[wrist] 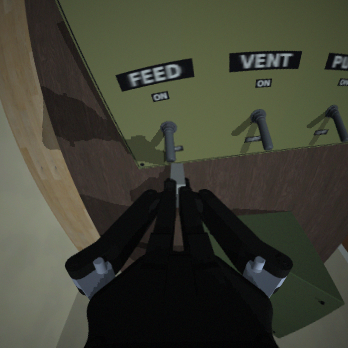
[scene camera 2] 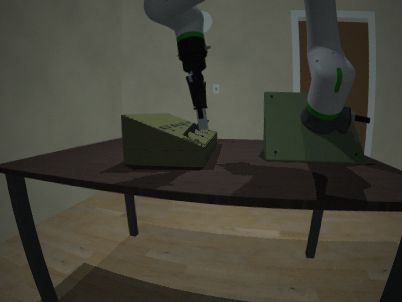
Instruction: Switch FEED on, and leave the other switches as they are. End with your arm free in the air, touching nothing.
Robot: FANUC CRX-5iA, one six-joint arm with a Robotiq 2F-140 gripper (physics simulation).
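Places are measured from the arm's base along level axes (x ahead, y left, z up), in millimetres.
Pixels of known places: gripper, between the fingertips: (wrist: 176,172) (scene camera 2: 203,129); arm's base, origin of its link: (scene camera 2: 319,119).
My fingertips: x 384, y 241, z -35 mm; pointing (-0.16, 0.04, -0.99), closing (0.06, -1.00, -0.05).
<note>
For each thing: its top centre in the pictures, then the offset to it from my fingertips. "*": a spot on its surface instead. Level surfaces: height alone.
- FEED switch, centre of its top: (wrist: 167,150) dx +41, dy +12, dz +21 mm
- VENT switch, centre of its top: (wrist: 270,137) dx +70, dy -105, dz +21 mm
- PUMP switch, a spot on its surface: (wrist: 338,122) * dx +102, dy -216, dz +3 mm
- dark table, height of its surface: dz -106 mm
The olive switch box (scene camera 2: 162,150) (wrist: 150,25) stands on the table with a sloping top. The FEED switch (wrist: 170,142) has its lever pointing away from its ON label, toward the box's lower edge. The VENT switch (wrist: 263,131) and the PUMP switch (wrist: 338,122), partly cut off at the right, also lean away from their ON labels. My gripper (scene camera 2: 202,123) (wrist: 176,172) is shut and empty. Its fingertips are low at the lever edge of the box, right by the tip of the FEED lever; whether they touch it I cannot tell.
A green sloped box (scene camera 2: 282,125) (wrist: 290,225) stands on the dark table (scene camera 2: 240,187) (wrist: 80,175), beyond the gripper from the switches. A grey arm section (scene camera 2: 327,75) hangs in front of it. A door (scene camera 2: 360,65) and walls are behind.
</note>
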